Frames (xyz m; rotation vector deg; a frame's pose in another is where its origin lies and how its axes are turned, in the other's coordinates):
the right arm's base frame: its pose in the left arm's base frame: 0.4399 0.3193 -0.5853 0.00 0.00 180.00
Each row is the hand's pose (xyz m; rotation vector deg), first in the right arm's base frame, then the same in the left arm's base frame.
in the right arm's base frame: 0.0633 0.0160 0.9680 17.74 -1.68 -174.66
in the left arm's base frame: 0.3766 0.3033 0.3827 1.10 11.59 4.44
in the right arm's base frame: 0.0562 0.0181 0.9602 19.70 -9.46 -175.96
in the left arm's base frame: 0.3837 0.3012 0.3749 6.13 12.76 2.69
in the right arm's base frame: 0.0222 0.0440 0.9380 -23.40 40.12 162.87
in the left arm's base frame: 0.4177 0.2753 0.3527 27.42 15.99 -10.77
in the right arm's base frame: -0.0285 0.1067 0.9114 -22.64 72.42 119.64
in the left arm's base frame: 0.4684 0.2126 0.3261 59.39 18.57 -40.38
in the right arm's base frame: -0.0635 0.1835 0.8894 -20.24 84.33 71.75
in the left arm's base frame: 0.5034 0.1358 0.3041 85.23 20.46 -75.93
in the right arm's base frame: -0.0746 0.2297 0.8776 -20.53 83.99 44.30
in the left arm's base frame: 0.5145 0.0896 0.2923 96.58 23.61 -98.58
